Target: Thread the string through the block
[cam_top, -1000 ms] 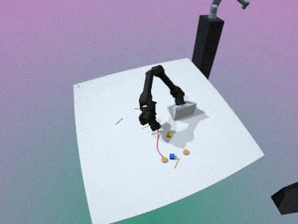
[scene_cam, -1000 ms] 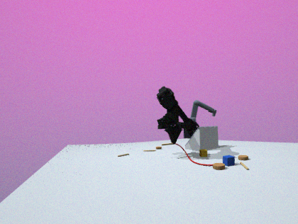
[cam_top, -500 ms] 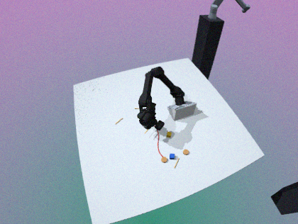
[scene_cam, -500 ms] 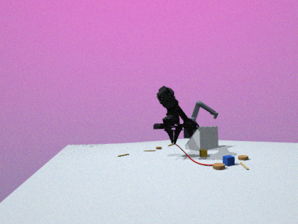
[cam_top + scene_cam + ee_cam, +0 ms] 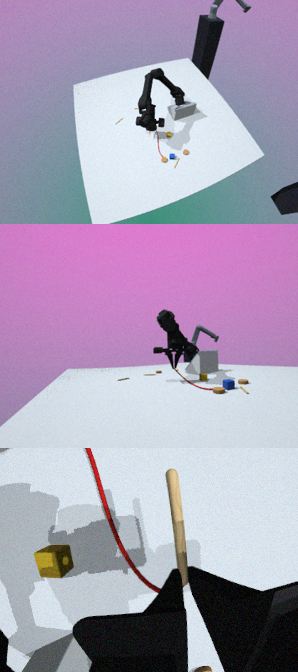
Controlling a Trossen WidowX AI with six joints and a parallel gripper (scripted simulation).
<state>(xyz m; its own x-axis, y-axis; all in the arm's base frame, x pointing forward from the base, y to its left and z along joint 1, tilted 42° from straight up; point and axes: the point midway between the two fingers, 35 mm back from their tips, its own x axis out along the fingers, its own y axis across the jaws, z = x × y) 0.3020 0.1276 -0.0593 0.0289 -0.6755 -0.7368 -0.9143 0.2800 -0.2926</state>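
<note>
Right now my gripper tip is 120 mm past the yellow block, 70 mm to the right of it and 50 mm above it. Also, from my gripper tip: blue cube 70 mm behind, 230 mm to the left, 50 mm below.
</note>
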